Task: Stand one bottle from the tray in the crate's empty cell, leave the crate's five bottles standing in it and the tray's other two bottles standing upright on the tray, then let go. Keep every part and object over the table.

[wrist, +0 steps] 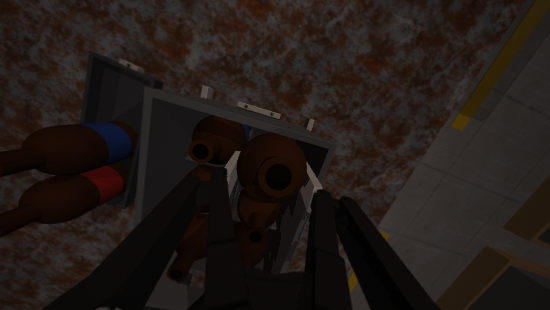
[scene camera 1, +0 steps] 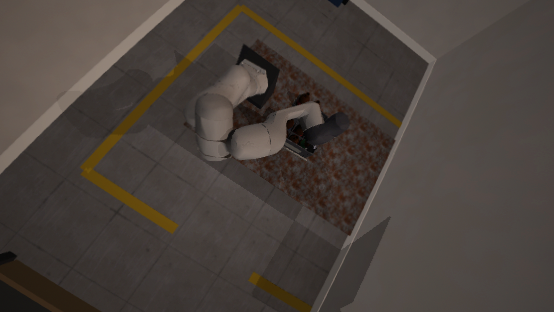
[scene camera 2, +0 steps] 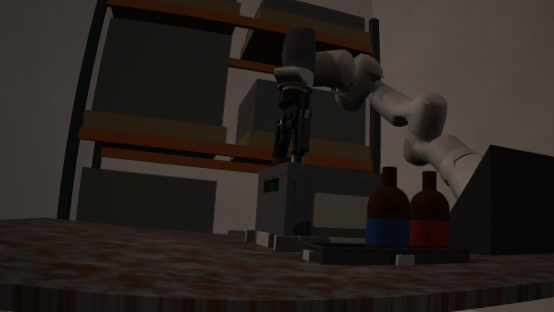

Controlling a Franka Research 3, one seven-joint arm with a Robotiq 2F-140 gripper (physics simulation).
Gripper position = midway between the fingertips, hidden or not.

Note:
In view: my gripper [wrist: 270,166], a red-labelled bottle [scene camera 2: 429,209], a green-labelled brown bottle [wrist: 271,168], a blue-labelled bottle [scene camera 2: 388,210] and a blue-labelled bottle [wrist: 214,139].

